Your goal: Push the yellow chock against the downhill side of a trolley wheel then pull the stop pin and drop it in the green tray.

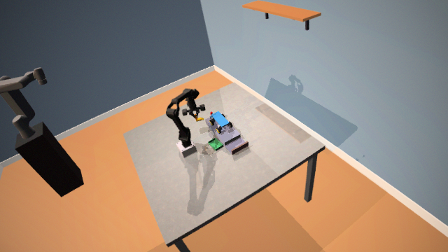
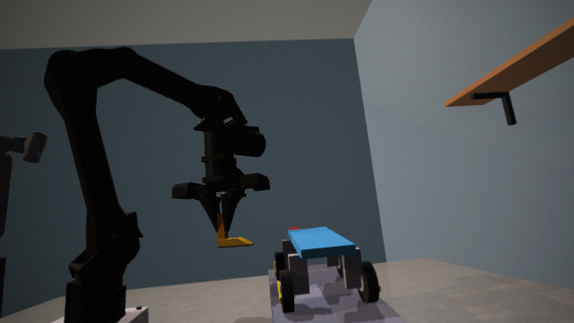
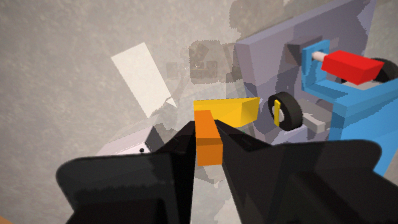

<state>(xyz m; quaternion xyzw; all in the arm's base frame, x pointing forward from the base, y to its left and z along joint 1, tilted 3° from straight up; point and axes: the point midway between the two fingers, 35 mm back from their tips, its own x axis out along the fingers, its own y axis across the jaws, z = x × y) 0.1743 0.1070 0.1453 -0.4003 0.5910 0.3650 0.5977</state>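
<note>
Right now my gripper tip is 20 mm short of the yellow chock, 10 mm to the left of it and 10 mm above it. From my gripper tip the other things lie so: red-headed stop pin: 140 mm ahead, 10 mm to the right, 40 mm below; then grey ramp: 150 mm ahead, 140 mm to the right, 130 mm below; then blue-topped trolley: 150 mm ahead, 130 mm to the right, 60 mm below.
</note>
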